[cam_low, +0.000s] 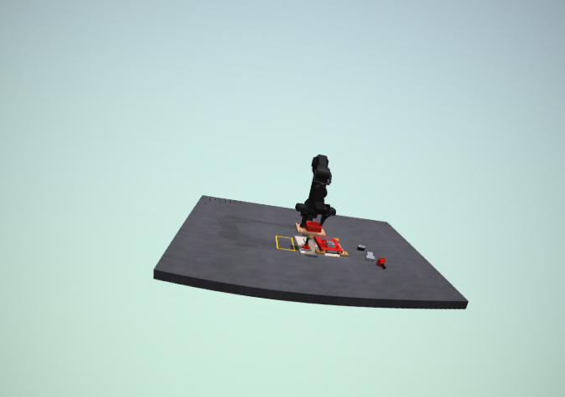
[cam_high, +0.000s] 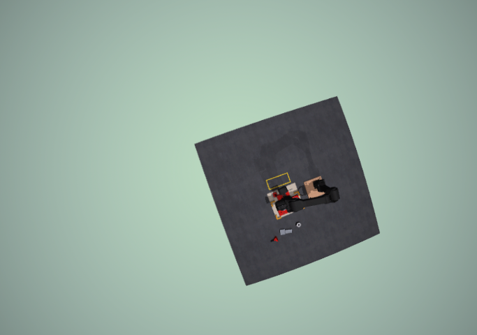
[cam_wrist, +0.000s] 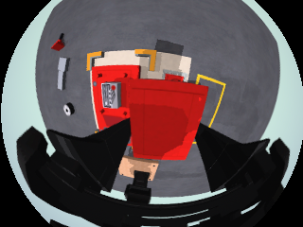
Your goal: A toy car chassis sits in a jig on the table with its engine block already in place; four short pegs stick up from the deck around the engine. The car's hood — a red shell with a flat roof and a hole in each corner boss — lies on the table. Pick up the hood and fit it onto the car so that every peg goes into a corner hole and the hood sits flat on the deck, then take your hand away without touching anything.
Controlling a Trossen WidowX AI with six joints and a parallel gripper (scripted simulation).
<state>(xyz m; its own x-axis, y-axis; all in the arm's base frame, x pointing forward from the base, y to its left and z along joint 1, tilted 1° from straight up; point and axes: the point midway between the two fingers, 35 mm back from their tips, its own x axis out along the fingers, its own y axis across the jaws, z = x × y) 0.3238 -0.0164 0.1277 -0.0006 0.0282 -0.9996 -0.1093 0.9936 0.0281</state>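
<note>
Now: gripper tip 2 cm past the jig, 7 cm to the right of it and 10 cm above it. Round my gripper tip: small wheel 7 cm behind, 29 cm to the left, 10 cm below; then red hood right at my gripper tip.
</note>
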